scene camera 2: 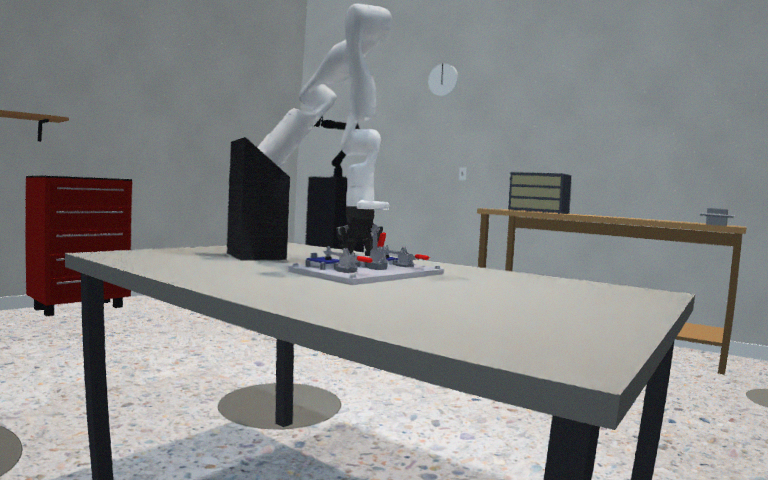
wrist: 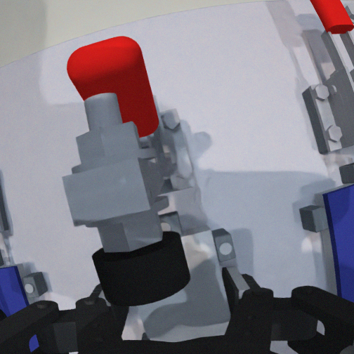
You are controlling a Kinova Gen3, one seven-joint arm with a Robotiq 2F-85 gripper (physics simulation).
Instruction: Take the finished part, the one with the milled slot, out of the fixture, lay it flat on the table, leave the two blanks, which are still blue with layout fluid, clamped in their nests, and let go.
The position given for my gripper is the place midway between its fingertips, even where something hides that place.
In view: my gripper [scene camera 2: 359,265], a finished part [wrist: 201,308], a red clamp handle [wrist: 116,65], a grey clamp arm [wrist: 115,188] and a fixture plate [wrist: 236,81].
My gripper is seen too in the wrist view [wrist: 174,287].
